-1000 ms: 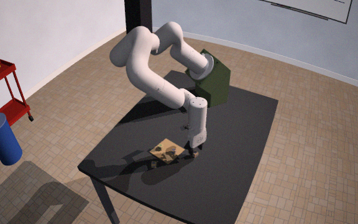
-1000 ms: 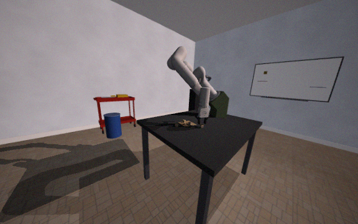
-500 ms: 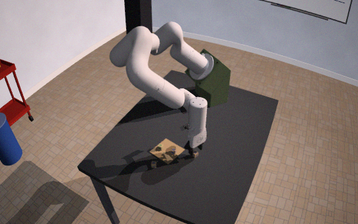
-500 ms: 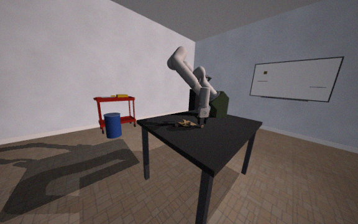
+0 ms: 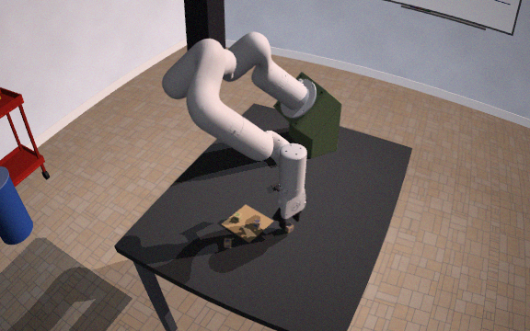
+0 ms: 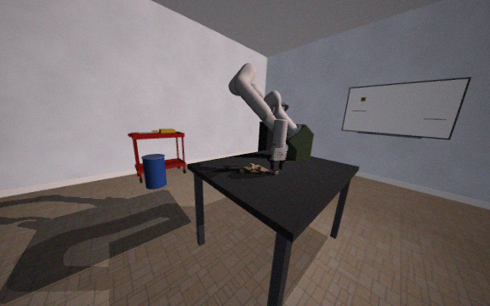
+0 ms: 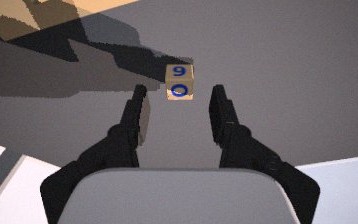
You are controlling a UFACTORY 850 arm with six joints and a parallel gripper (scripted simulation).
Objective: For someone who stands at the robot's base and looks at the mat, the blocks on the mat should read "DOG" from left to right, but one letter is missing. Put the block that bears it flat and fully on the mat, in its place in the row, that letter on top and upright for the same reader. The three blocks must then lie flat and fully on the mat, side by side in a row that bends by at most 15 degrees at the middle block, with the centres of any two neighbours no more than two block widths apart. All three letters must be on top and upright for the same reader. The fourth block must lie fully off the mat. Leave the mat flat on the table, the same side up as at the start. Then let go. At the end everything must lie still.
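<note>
My hand is 4 cm above the wooden block. From my hand the other things lie so: tan mat (15 cm to the right, 5 cm below, 4 cm ahead).
</note>
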